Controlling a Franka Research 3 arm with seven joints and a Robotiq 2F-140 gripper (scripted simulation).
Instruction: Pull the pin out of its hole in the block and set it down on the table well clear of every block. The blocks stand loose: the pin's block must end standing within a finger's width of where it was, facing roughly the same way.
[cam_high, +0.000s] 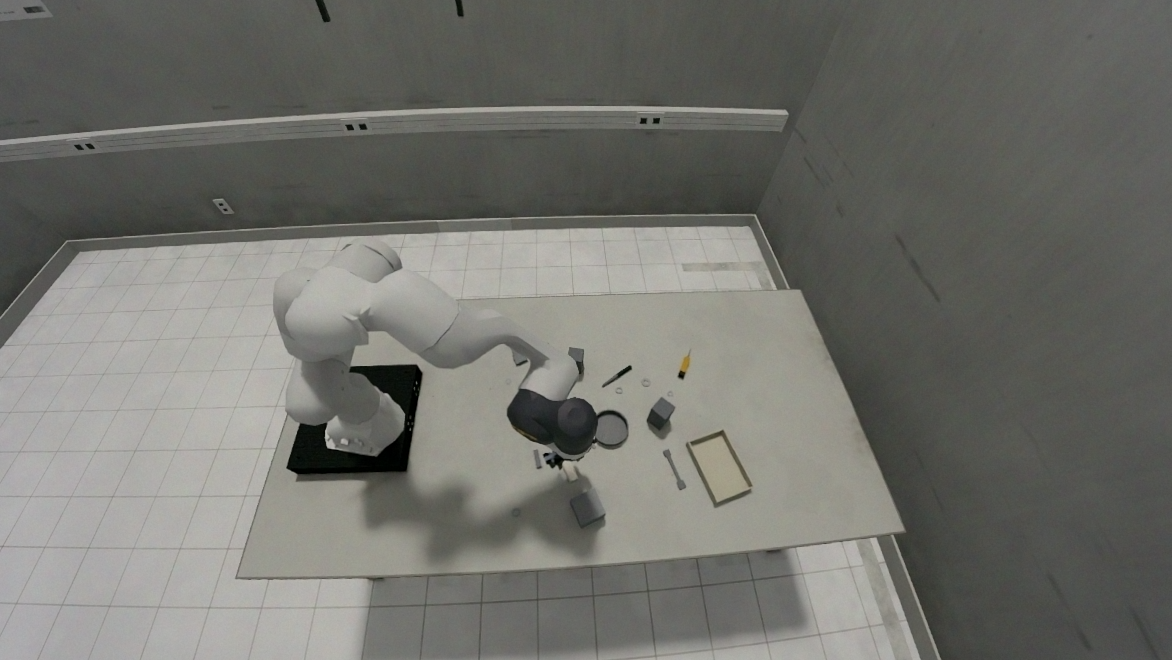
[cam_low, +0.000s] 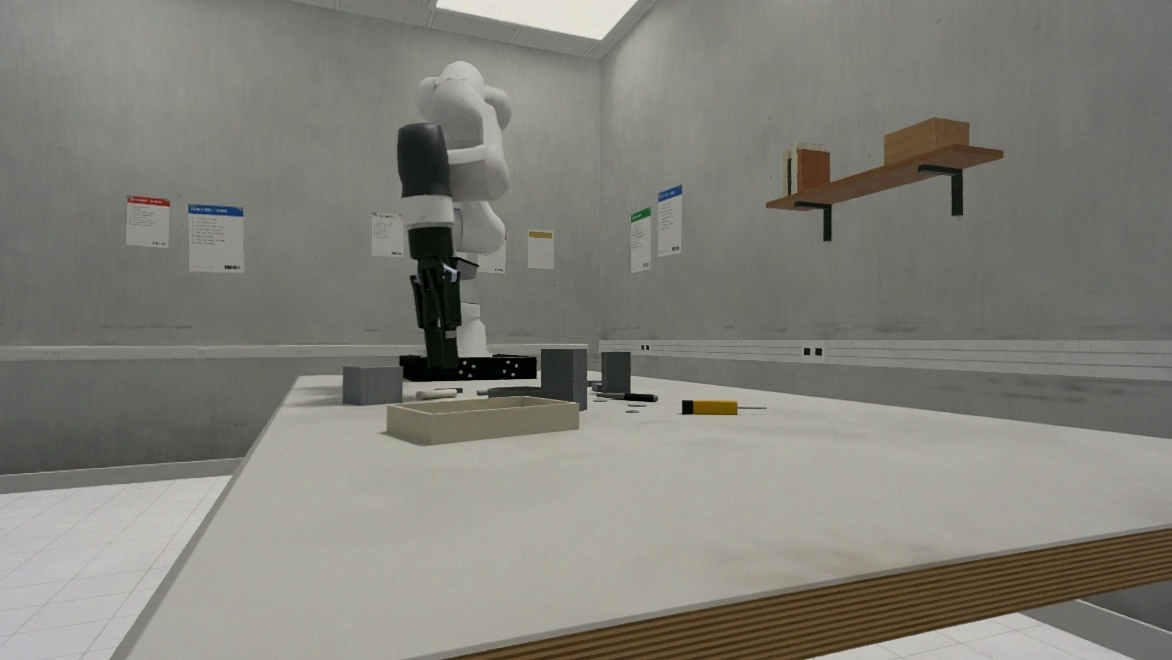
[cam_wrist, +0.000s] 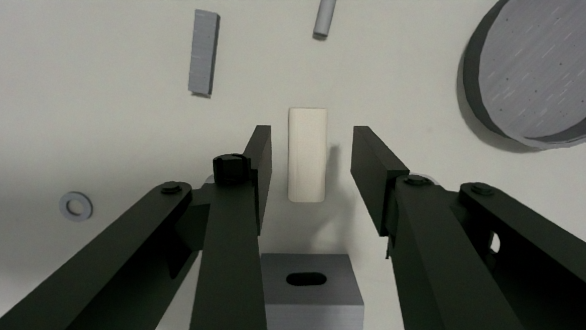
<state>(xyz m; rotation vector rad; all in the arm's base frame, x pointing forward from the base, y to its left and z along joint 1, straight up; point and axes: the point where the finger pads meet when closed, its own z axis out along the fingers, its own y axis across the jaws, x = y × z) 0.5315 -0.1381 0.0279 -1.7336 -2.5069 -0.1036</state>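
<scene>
The flat grey bar is 9 cm behind my hand, 3 cm to the left of it and 8 cm below it. From my hand the other things lie so: wrench: 30 cm ahead, 3 cm to the right, 8 cm below; then short rod: 2 cm behind, 10 cm to the left, 8 cm below; then round dish: 13 cm ahead, 11 cm to the left, 7 cm below.
</scene>
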